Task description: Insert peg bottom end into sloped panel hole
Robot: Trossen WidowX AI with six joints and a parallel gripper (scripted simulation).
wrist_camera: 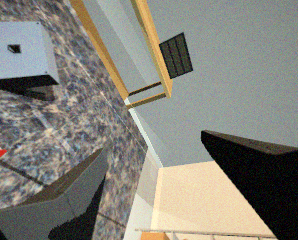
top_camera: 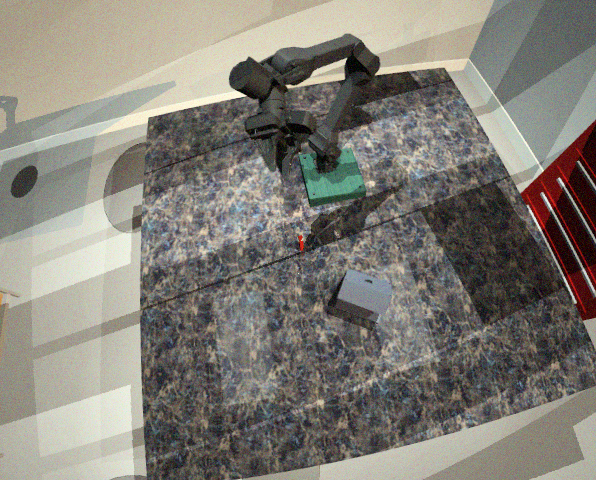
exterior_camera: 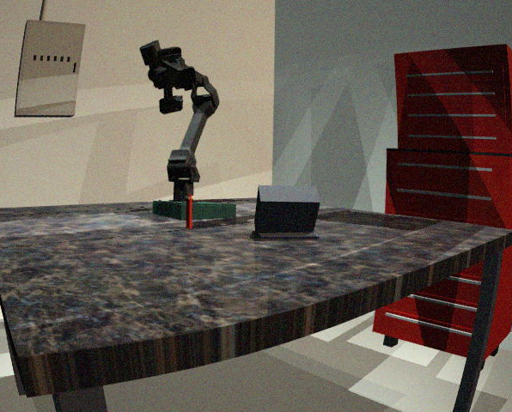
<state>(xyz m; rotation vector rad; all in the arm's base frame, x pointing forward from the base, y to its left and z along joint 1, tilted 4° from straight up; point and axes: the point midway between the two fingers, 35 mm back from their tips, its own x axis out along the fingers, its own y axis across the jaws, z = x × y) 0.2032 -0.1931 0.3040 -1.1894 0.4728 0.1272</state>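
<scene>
The red peg is 29 cm below my gripper tip, 3 cm ahead of it and 2 cm to the left of it. The rest, counted from my gripper tip: sloped panel: 30 cm below, 22 cm ahead, 15 cm to the left.
</scene>
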